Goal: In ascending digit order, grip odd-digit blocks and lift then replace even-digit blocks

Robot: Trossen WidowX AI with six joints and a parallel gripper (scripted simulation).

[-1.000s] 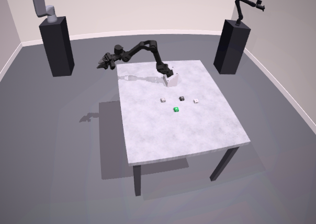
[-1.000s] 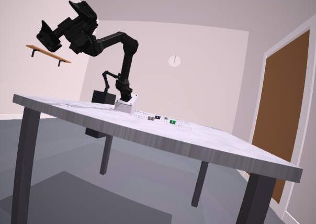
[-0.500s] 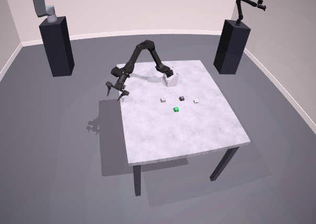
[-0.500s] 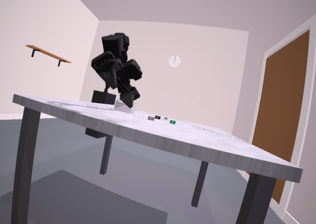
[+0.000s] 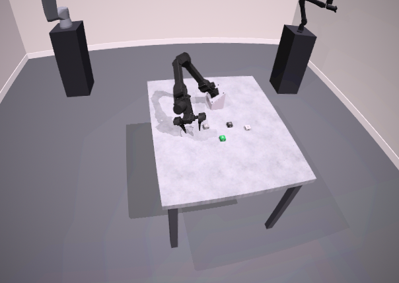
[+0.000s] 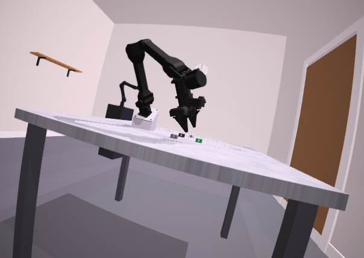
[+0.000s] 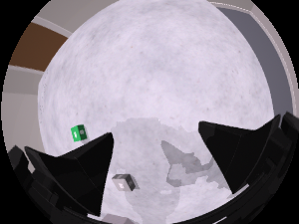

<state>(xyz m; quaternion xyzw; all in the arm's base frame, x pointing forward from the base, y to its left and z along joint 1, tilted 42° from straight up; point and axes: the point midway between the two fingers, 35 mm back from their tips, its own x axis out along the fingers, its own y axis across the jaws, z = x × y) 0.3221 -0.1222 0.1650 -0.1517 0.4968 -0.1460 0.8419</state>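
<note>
The grey block lies 100 mm behind my gripper tip, 100 mm to the left of it and 50 mm below it. Also, from my gripper tip: white block: 60 mm behind, 370 mm to the left, 50 mm below; then green block: 20 mm ahead, 180 mm to the left, 50 mm below; then black block: 100 mm behind, 260 mm to the left, 50 mm below.
</note>
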